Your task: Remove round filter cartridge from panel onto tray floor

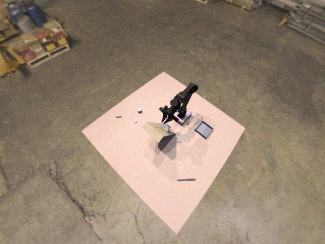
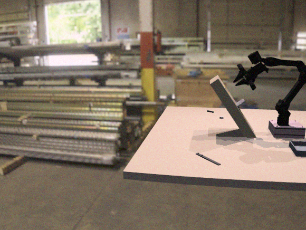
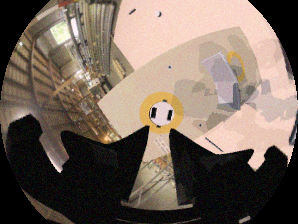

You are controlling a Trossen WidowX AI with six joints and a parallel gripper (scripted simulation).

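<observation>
Now: gripper tip 6 cm short of the round grey filter cartridge, 5 cm above it and 1 cm to the right of it. Round my gripper tip: short dark piece: 49 cm to the right, 31 cm below, 17 cm ahead; then blue-grey tray: 41 cm behind, 30 cm below, 26 cm to the left.
</observation>
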